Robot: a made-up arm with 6 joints.
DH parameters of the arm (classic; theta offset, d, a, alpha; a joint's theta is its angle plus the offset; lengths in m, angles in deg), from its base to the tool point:
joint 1: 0 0.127 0 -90
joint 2: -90 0 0.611 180
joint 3: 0 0 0 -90
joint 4: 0 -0.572 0 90
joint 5: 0 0.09 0 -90
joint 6: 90 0 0 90
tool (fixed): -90 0 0 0
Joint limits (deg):
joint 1: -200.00..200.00
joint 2: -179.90..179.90
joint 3: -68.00..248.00
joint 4: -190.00..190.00
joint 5: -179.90..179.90
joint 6: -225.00..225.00
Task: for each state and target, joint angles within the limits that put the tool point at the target. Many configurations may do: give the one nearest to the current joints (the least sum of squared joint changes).
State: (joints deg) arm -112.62 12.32 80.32 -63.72 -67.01 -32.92
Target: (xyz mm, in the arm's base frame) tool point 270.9 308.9 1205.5
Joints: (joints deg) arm -135.91 -34.43 70.25 -68.23 -67.01 -32.92
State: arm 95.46 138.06 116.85 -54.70 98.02 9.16
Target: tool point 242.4 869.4 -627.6
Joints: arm 77.81 137.97 113.76 -53.68 98.02 9.16
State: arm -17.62 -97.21 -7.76 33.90 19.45 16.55
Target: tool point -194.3 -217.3 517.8
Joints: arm 31.64 -97.55 -45.72 22.60 19.45 16.55
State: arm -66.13 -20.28 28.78 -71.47 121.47 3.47
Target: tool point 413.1 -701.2 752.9
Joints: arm -57.55 22.97 37.78 -72.08 121.47 3.47
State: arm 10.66 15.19 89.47 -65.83 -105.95 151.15
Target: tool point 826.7 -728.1 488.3
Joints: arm -39.28 59.30 72.21 -63.46 -105.95 151.15
